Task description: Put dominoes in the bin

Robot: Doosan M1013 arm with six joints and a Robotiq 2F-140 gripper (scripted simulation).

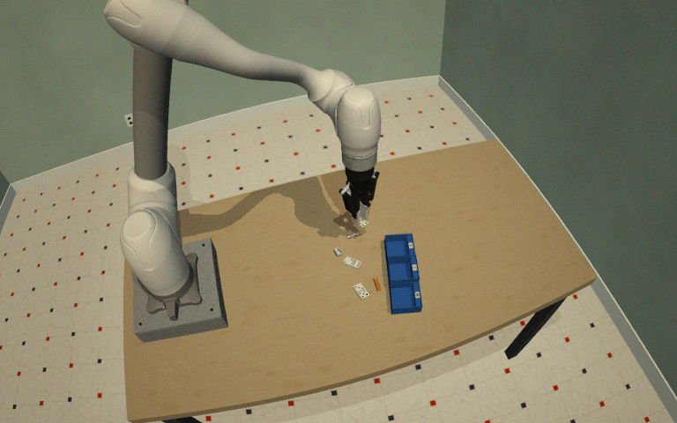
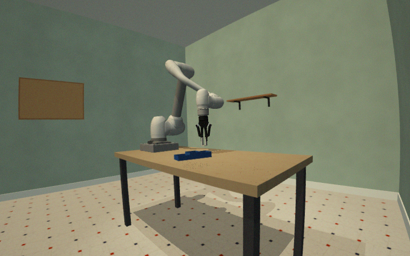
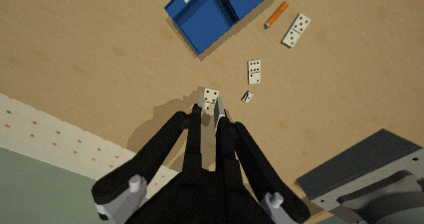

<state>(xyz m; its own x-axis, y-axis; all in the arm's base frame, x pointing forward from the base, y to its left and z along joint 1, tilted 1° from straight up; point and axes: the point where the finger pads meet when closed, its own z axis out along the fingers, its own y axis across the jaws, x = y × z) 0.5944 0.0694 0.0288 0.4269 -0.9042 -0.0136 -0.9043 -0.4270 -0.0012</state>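
Now: hand 7 cm short of the blue bin, 18 cm to the left of it and 8 cm above it. Round my hand: white domino (3 cm below); then grey screw (2 cm behind, 1 cm to the left, 10 cm below); then orange stick (1 cm behind, 19 cm to the right, 10 cm below).
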